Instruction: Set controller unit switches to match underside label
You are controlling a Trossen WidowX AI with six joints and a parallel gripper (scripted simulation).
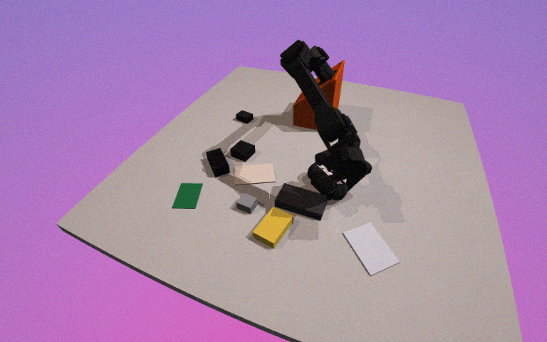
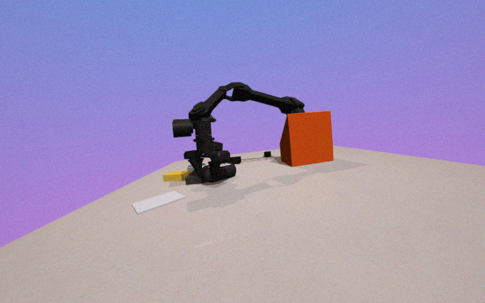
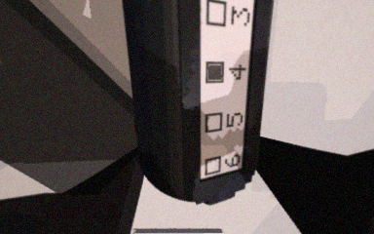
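Right now the dark grey box is 9 cm to the right of my gripper tip, 7 cm ahead of it and 1 cm below it. Also, from my gripper tip: grey cube (23 cm to the right, 15 cm ahead, 1 cm below); beige card (29 cm to the right, 3 cm ahead, 2 cm below); yellow block (19 cm ahead, 12 cm to the right, 1 cm below).
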